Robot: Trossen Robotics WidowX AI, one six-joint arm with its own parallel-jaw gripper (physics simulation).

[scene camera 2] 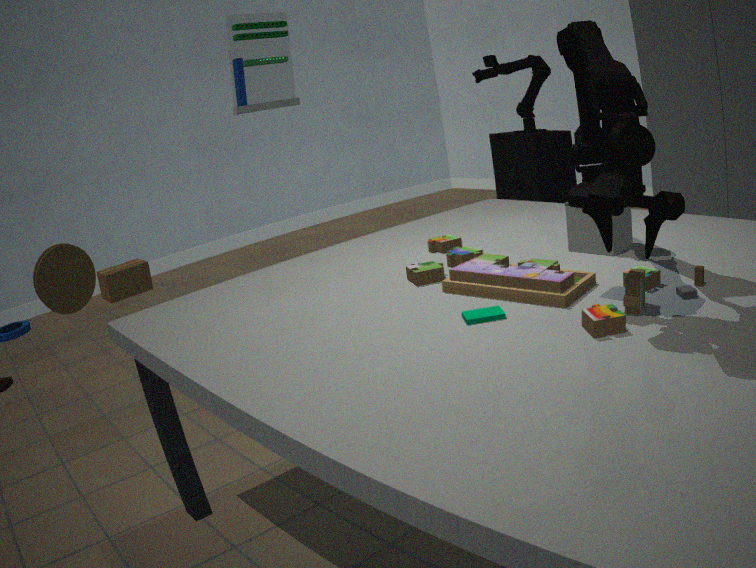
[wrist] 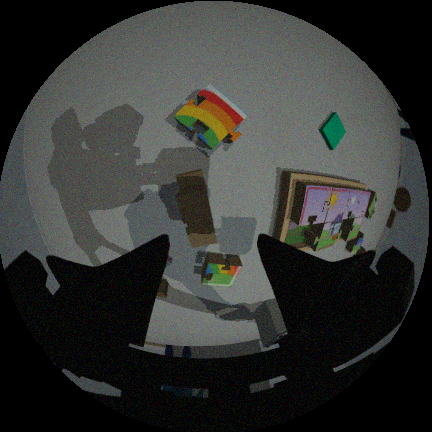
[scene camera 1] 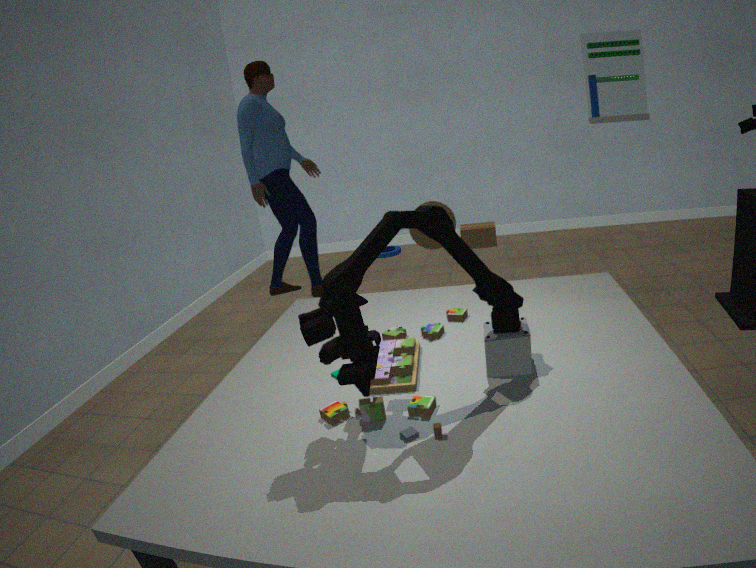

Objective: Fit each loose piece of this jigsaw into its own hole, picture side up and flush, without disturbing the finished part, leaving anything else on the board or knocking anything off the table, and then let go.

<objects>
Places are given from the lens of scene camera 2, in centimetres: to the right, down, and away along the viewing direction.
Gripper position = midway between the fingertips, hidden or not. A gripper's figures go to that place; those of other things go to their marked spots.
my gripper (scene camera 2: 628, 254): 38, -4, 83
jigsaw board (scene camera 2: 583, 281): 34, 0, 94
</objects>
